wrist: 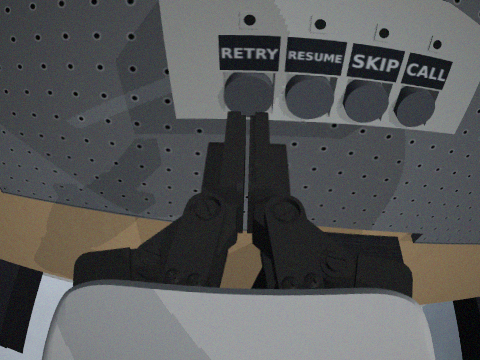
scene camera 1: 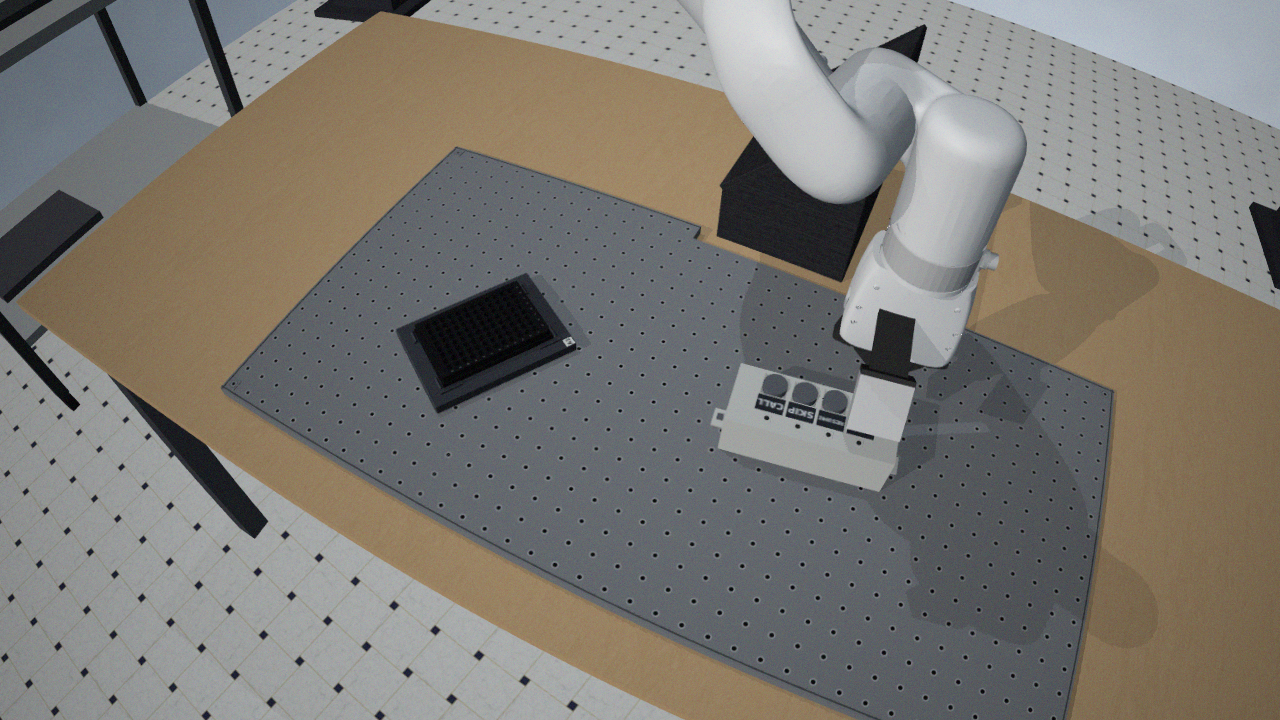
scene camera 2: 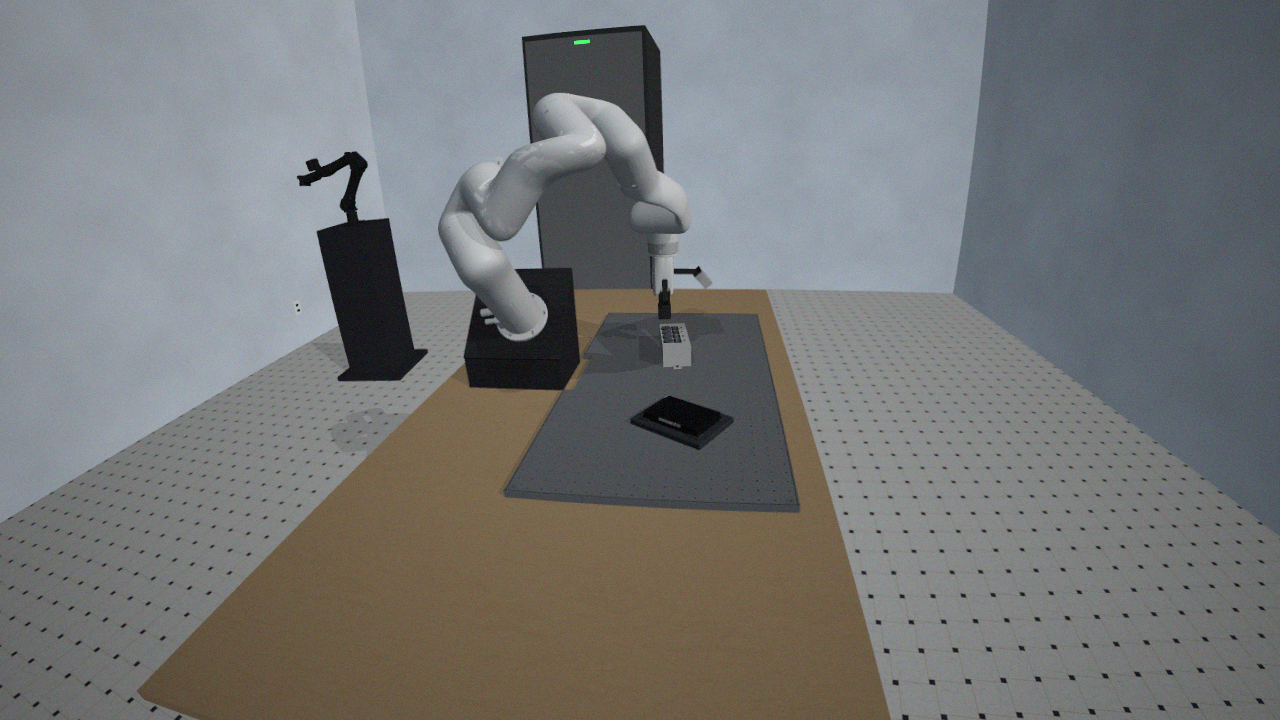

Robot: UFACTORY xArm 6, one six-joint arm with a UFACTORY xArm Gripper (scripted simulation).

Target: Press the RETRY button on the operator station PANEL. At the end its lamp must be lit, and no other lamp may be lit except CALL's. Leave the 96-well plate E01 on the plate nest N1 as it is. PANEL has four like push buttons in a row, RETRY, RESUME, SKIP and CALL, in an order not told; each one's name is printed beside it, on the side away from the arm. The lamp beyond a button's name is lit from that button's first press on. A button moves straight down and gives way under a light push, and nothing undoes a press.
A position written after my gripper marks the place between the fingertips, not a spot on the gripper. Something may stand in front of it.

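Observation:
There's a black plate E01 [scene camera 1: 457, 325] here, and scene camera 2 shows the black plate E01 [scene camera 2: 689, 418] too, but in the wrist view the black plate E01 is out of frame. I can also see a white panel [scene camera 1: 810, 439], and from scene camera 2 it's the white panel [scene camera 2: 676, 354]. As for my gripper [scene camera 1: 872, 390], you'd find it in scene camera 2 as well: my gripper [scene camera 2: 664, 318].

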